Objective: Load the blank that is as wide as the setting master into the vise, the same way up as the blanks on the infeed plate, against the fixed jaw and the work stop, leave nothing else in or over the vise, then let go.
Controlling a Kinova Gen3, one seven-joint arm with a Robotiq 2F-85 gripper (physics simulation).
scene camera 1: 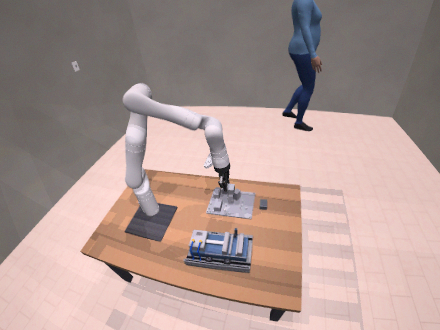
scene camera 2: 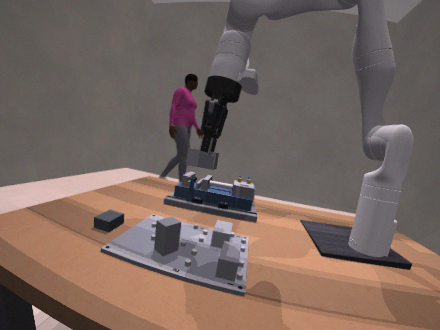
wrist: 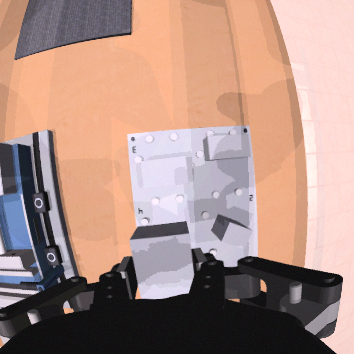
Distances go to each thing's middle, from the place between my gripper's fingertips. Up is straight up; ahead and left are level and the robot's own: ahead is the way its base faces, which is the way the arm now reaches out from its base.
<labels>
I see the blue vise bed (scene camera 2: pixel 236 202) 24 cm to the right of my hand, 15 cm below it and 2 cm ahead of it. From my hand the other things lie so: grey infeed plate (scene camera 2: pixel 134 246) 18 cm below, 6 cm to the left.
</labels>
